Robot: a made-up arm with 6 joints.
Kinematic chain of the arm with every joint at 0, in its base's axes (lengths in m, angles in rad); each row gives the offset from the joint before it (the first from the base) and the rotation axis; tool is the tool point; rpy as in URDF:
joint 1: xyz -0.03 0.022 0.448 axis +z
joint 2: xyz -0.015 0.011 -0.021 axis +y
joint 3: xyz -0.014 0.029 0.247 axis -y
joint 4: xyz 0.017 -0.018 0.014 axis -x
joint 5: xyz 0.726 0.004 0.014 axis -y
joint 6: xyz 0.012 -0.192 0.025 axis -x
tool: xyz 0 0.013 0.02 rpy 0.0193 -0.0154 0.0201
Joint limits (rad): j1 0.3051..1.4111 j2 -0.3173..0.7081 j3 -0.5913..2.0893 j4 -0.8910..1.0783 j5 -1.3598..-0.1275 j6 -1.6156..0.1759
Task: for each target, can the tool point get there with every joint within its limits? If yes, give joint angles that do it. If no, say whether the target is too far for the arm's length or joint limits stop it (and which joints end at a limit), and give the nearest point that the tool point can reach.
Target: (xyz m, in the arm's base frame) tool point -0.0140 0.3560 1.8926
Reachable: no: too far | nearest point 0.0500 0.2420 1.4608 | short by 0.451 m
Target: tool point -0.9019 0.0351 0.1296
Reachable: no: joint limits stop it (at a limit: joint 1, joint 2, joint 3, joint 4, joint 5) | nearest point -0.8012 -0.2480 1.0043 | short by 0.925 m
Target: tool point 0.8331 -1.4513 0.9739
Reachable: no: too far | nearest point 0.0133 -0.7512 1.0983 | short by 1.085 m
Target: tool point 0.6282 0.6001 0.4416
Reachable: yes | joints 0.9276 0.5533 0.3284 -0.4021 -0.7176 -1.2531
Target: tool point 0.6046 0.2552 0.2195
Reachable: yes | joints 0.5835 0.1995 -0.3202 -0.7205 -0.5439 -0.7586
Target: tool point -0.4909 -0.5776 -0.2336
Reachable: no: joint limits stop it (at a limit: joint 1, joint 2, joint 3, joint 4, joint 5, joint 6) | nearest point 0.2034 -0.0271 -0.1675 | short by 0.889 m
